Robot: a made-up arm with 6 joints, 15 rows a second.
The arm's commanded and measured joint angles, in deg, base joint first. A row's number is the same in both.
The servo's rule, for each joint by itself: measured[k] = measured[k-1] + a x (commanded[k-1-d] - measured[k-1]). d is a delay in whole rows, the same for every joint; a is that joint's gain. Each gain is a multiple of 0.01, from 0.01 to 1. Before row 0 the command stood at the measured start. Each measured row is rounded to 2 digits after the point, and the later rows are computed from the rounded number. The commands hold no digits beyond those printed.
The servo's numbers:
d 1
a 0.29 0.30 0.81 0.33 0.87 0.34
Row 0, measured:
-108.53, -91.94, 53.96, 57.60, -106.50, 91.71
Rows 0 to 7, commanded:
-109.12, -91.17, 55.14, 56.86, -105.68, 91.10
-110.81, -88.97, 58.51, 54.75, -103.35, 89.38
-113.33, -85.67, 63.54, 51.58, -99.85, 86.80
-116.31, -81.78, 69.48, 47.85, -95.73, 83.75
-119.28, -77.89, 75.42, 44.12, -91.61, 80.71
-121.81, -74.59, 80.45, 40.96, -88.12, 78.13
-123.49, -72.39, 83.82, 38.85, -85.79, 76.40
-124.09, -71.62, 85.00, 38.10, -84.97, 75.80
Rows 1 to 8, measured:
-108.53, -91.94, 53.96, 57.60, -106.50, 91.71
-108.70, -91.71, 54.92, 57.36, -105.79, 91.50
-109.31, -90.89, 57.83, 56.50, -103.67, 90.78
-110.48, -89.32, 62.46, 54.88, -100.35, 89.43
-112.17, -87.06, 68.15, 52.56, -96.33, 87.50
-114.23, -84.31, 74.04, 49.77, -92.22, 85.19
-116.43, -81.39, 79.23, 46.86, -88.65, 82.79
-118.48, -78.69, 82.95, 44.22, -86.16, 80.62

